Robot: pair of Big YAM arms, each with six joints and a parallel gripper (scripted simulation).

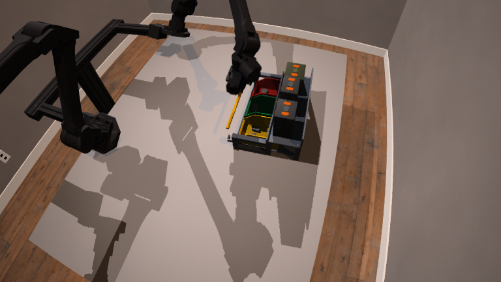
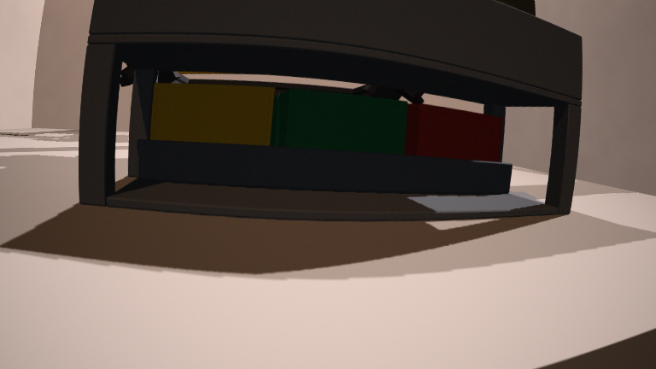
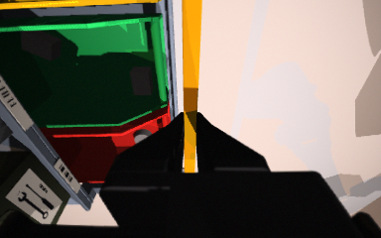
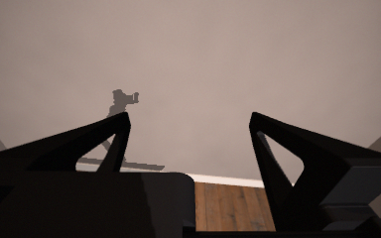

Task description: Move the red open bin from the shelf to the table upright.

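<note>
Right now my left hand is 110 mm short of the green bin, 10 mm to the left of it and 80 mm above it. The rest, counted from my left hand: red open bin 110 mm ahead, 100 mm to the left, 80 mm below; grey shelf 140 mm ahead, 10 mm to the right, 60 mm below.
</note>
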